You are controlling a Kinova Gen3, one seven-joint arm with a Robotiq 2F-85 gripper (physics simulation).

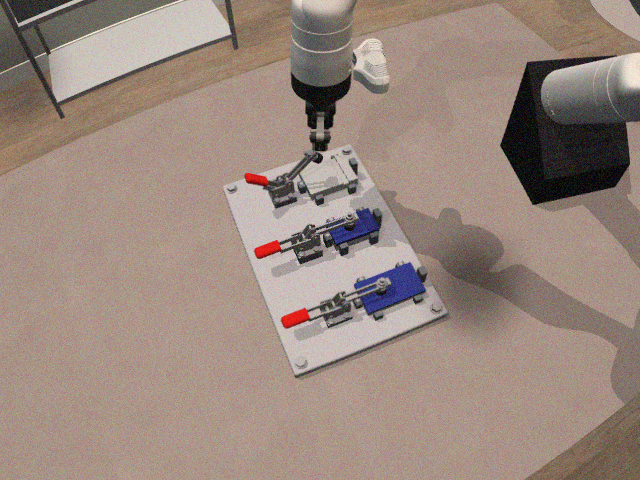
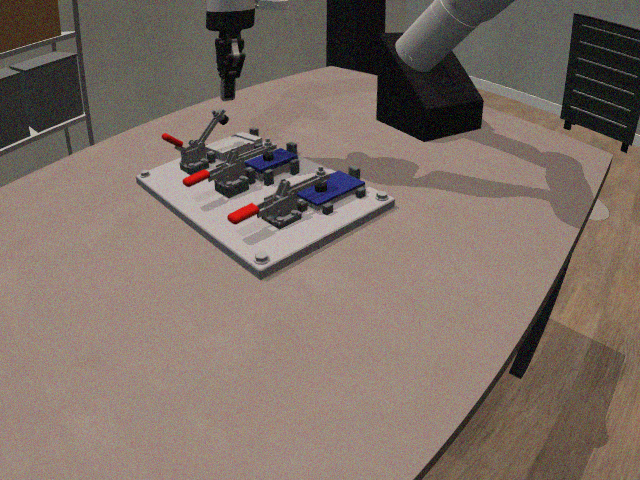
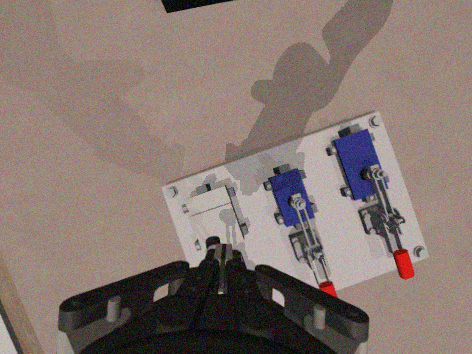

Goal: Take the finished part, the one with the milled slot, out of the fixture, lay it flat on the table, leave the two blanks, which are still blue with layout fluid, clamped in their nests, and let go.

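Where they show: gripper, between the fingertips: (image 1: 319,147) (image 2: 227,99) (image 3: 223,254); arm's base, origin of its link: (image 1: 563,97) (image 2: 414,54).
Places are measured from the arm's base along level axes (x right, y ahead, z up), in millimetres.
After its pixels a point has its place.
Observation:
The finished part (image 1: 328,178) @(x 55, y 394, z -121 mm) (image 2: 235,145) @(x 45, y 399, z -120 mm) (image 3: 210,210) @(x 66, y 378, z -121 mm), pale with a slot across it, lies in the nest at one end of the fixture plate (image 1: 330,346) @(x -204, y 484, z -143 mm) (image 2: 305,232) @(x -202, y 457, z -143 mm) (image 3: 325,225) @(x -87, y 450, z -143 mm). Its clamp's arm (image 1: 301,166) (image 2: 209,130) is raised, tilted up off the part. My gripper (image 1: 320,147) @(x 49, y 408, z -36 mm) (image 2: 227,97) @(x 49, y 408, z -36 mm) (image 3: 223,254) @(x 49, y 408, z -36 mm) is shut and empty, above the raised clamp arm's tip and clear of the part. The smaller blue blank (image 1: 368,222) @(x -48, y 368, z -117 mm) (image 2: 281,159) @(x -59, y 384, z -117 mm) (image 3: 287,182) @(x -45, y 370, z -117 mm) and the larger blue blank (image 1: 405,289) @(x -166, y 358, z -127 mm) (image 2: 343,186) @(x -167, y 362, z -127 mm) (image 3: 355,150) @(x -152, y 355, z -127 mm) sit in their nests under lowered clamps.
Red clamp handles stick out along one side of the plate. Short posts stand around each nest. The arm's black base block (image 1: 584,149) @(x -70, y -22, z -63 mm) (image 2: 429,111) @(x -89, y 61, z -95 mm) stands on the table (image 1: 155,310) @(x -60, y 714, z -158 mm) (image 2: 258,361) @(x -325, y 618, z -158 mm). A dark drawer cabinet (image 2: 599,77) stands beyond the table.

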